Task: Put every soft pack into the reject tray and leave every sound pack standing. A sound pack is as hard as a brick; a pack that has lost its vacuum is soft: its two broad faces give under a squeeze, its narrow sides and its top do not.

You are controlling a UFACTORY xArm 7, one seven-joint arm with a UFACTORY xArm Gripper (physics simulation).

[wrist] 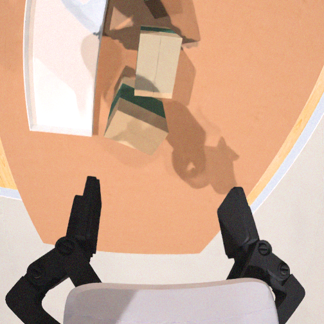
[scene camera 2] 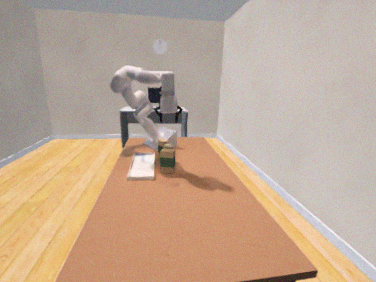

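Pixels of known places: gripper, between the fingertips: [scene camera 2: 168,122]; arm's base, origin of its link: [scene camera 2: 157,138].
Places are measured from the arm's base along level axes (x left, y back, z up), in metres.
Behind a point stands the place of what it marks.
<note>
A tan pack with a green band [scene camera 2: 167,161] {z 0.011, x 0.107, y -0.576 m} [wrist: 137,125] stands nearest the scene camera, turned at an angle beside the tray. A second tan pack [wrist: 157,65] stands close behind it, its top showing in the wrist view. Part of a dark brown shape [wrist: 156,7], which looks like a third pack in shadow, shows at the top edge. In the scene view the packs overlap, and a farther pack [scene camera 2: 163,143] {z 0.062, x 0.073, y -0.369 m} is partly hidden. The white reject tray [scene camera 2: 142,172] {z -0.064, x -0.046, y -0.572 m} [wrist: 65,117] lies left of the packs. My gripper [scene camera 2: 169,116] {z 0.234, x 0.112, y -0.485 m} [wrist: 165,195] is open and empty, above the packs.
The brown table [scene camera 2: 185,230] {z -0.066, x 0.190, y -1.076 m} [wrist: 250,100] runs toward the scene camera. My arm's base stands at its far end, beyond the packs. A grey desk [scene camera 2: 124,120] with a dark monitor [scene camera 2: 154,95] stands behind the arm. A wall rises to the right.
</note>
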